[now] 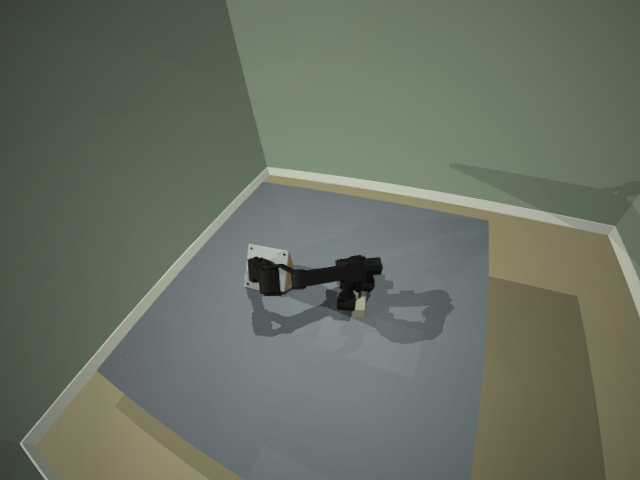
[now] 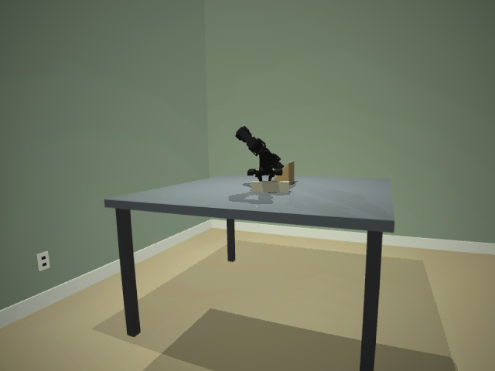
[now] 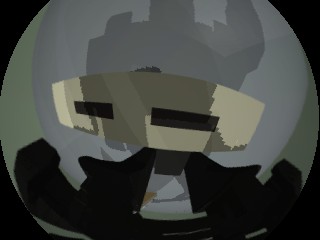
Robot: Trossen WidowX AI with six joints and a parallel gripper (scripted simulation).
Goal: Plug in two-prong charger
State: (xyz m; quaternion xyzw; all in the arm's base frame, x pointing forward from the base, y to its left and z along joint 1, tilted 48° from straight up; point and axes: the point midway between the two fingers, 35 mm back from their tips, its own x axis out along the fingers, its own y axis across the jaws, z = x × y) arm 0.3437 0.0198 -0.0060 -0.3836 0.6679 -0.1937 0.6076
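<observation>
Right now the black two-prong charger is 2 cm ahead of my gripper tip and 1 cm above it.
</observation>
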